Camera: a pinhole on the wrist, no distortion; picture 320 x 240 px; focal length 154.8 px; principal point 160.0 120.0 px. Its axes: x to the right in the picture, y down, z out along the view. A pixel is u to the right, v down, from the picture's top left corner.
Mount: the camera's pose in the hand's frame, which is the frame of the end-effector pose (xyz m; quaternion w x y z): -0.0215 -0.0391 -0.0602 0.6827 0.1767 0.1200 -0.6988
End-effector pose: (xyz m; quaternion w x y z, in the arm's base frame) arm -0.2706 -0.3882 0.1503 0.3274 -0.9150 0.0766 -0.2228
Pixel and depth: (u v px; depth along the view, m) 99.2 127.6 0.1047
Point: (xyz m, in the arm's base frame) -0.2690 -0.3170 0.1338
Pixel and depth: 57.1 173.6 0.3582
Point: -0.0345 -0.2195 -0.0957
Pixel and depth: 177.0 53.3 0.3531
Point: -0.3450 -0.0335 0.0524
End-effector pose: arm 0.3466 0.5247 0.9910 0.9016 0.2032 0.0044 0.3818
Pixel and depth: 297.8 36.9 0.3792
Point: 0.5246 -0.0098 0.8903
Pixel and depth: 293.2 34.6 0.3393
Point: 0.4967 0.0457 0.8995
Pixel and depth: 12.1 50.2 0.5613
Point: 0.0699 0.2131 1.6271
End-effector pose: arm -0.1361 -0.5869 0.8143 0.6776 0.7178 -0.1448 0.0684
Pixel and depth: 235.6 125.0 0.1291
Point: -0.1212 -0.6090 0.6611
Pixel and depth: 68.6 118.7 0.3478
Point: -0.2208 -0.9186 0.7800
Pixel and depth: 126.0 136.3 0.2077
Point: -0.1415 -0.7294 0.7192
